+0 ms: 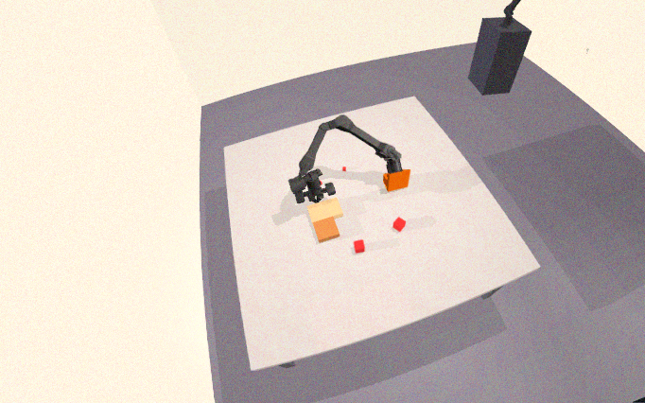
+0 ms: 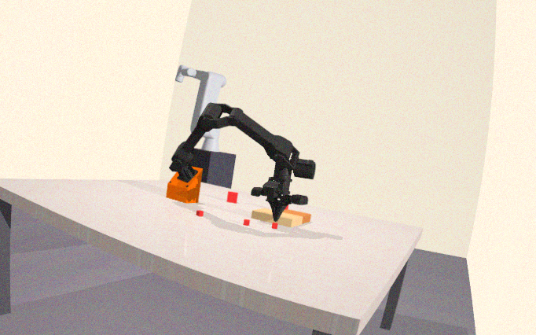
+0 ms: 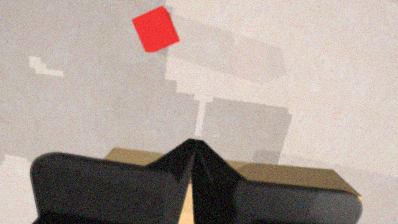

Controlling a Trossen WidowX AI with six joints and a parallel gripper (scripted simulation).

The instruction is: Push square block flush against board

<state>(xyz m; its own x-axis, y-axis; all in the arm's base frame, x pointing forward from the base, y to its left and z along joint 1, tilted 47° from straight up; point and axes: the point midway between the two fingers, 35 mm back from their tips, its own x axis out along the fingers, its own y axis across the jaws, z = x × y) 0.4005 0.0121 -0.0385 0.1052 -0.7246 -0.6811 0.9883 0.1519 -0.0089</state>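
My gripper tip is 3 cm past the cream board and 6 cm to the right of it. From my gripper tip the other things lie so: orange square block: 2 cm behind, 16 cm to the left.
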